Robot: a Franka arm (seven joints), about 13 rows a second.
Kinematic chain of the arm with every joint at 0, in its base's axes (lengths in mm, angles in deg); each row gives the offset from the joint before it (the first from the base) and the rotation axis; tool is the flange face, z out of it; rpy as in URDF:
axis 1: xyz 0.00 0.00 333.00 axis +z
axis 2: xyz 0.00 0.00 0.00 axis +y
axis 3: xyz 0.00 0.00 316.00 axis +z
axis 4: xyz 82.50 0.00 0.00 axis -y
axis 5: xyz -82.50 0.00 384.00 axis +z
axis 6: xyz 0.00 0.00 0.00 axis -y
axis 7: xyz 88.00 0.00 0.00 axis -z
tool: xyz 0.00 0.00 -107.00 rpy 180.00 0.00 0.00
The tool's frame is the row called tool.
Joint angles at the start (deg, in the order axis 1, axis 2, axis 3, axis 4, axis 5, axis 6, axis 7):
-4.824, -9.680, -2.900, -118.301, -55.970, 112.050, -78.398
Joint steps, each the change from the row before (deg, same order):
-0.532, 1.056, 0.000, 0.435, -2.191, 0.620, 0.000
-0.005, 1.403, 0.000, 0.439, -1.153, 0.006, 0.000
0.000, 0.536, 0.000, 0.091, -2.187, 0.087, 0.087
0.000, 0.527, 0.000, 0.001, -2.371, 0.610, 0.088
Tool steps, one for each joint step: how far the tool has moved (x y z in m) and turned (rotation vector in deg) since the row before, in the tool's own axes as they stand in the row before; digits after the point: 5 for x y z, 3 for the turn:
-0.00081, 0.00441, 0.00703, -0.212, -1.817, -0.998
0.00568, 0.00551, 0.00645, 0.352, -0.900, -1.209
0.00088, 0.00253, 0.00259, -0.242, -1.883, -1.118
0.00161, 0.00331, 0.00203, -0.762, -1.907, -1.275

